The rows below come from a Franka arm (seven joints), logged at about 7 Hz.
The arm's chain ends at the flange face. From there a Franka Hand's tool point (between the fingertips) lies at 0.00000 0.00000 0.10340 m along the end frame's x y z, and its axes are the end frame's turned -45 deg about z.
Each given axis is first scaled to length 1.
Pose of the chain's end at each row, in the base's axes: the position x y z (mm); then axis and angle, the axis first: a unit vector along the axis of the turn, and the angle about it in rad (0 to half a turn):
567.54 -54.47 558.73 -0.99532 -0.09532 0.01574 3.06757
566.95 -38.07 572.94 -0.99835 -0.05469 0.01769 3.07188
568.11 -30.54 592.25 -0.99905 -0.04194 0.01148 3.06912
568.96 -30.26 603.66 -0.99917 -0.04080 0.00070 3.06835
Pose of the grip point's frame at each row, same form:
563.58 -47.17 455.66 -0.88319 -0.46902 0.00037 3.06116
562.91 -31.08 469.86 -0.90156 -0.43264 0.00300 3.06365
565.43 -23.16 489.15 -0.90701 -0.42109 -0.00327 3.06585
568.51 -22.71 500.54 -0.90742 -0.42002 -0.01337 3.07339

